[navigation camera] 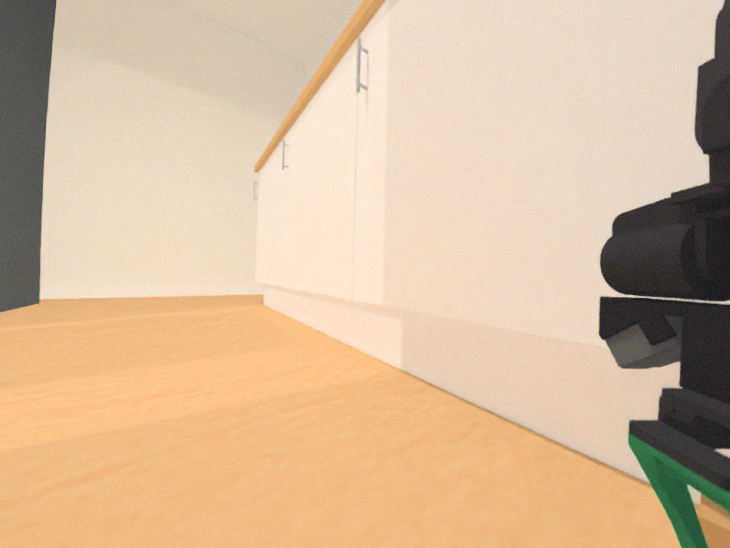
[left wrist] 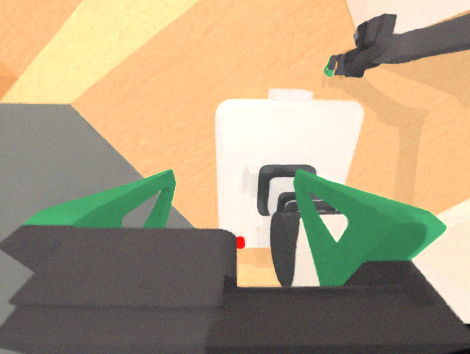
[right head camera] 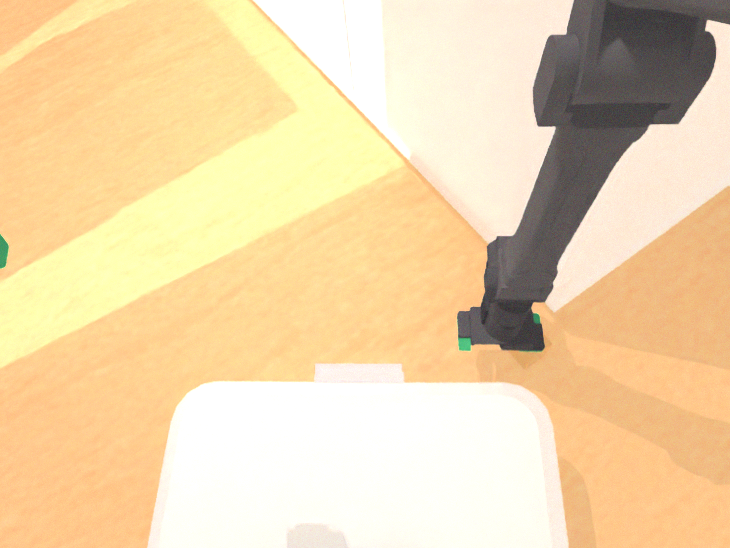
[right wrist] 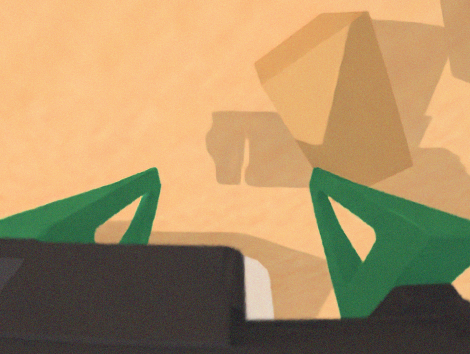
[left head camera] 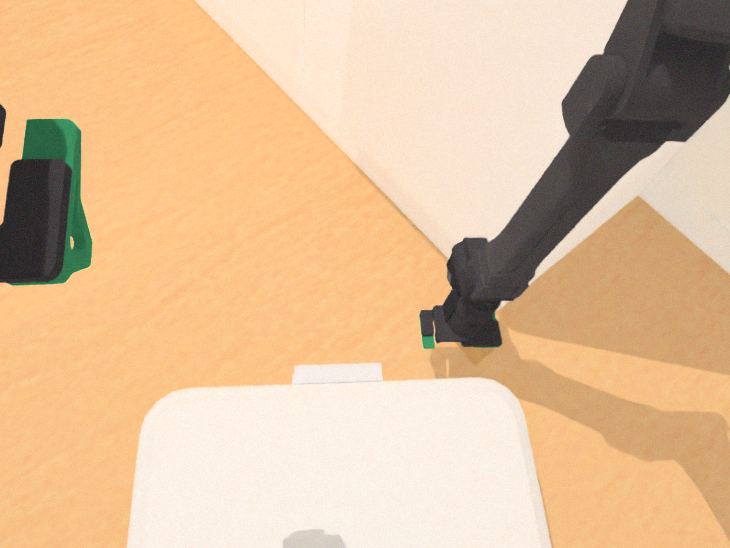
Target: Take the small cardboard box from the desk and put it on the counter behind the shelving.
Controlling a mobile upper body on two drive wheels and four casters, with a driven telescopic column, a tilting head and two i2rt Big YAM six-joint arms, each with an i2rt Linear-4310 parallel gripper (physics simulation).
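Places are measured from the left arm's base along level axes (x ahead, y left, z up), in metres.
Pixels of known places: left gripper, fingertip midpoint: [left wrist: 234, 176]; right gripper, fingertip midpoint: [left wrist: 335, 70] [right head camera: 493, 347] [right wrist: 235, 176] [left head camera: 449, 344].
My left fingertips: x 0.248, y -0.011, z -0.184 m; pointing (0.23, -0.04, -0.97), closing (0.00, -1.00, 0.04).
Note:
Ahead of a thing's pixels: the offset from my left fingertips to its top centre. "spot": to the spot under its first point. Level surfaces: height alone.
The small cardboard box {0.222 m ahead, 0.496 m right, 0.655 m down} [right wrist: 302, 90] is on the wood-coloured floor in the right wrist view, tilted and partly in shadow. My right gripper [left head camera: 462, 337] [right head camera: 500, 342] [left wrist: 335, 70] [right wrist: 235, 176] is open and empty, low over the floor; the box is beyond its fingertips, towards the right one. My left gripper [left wrist: 234, 176] is open and empty, above my white base [left wrist: 240, 130]; one of its fingers shows at the left edge of the left head view. The counter {0.155 m up} [navigation camera: 318, 82] has a wooden top over white cabinets. The desk and shelving cannot be made out.
The white cabinet side {spot: 0.443 m ahead, 0.389 m right, 0.325 m down} [left head camera: 448, 112] [right head camera: 459, 117] [navigation camera: 501, 176] stands close beside my right arm. A dark grey surface [left wrist: 45, 155] [navigation camera: 20, 147] is at the left. My white base [left head camera: 330, 460] [right head camera: 359, 460] fills the bottom of both head views. A pale wall [navigation camera: 147, 176] is at the back.

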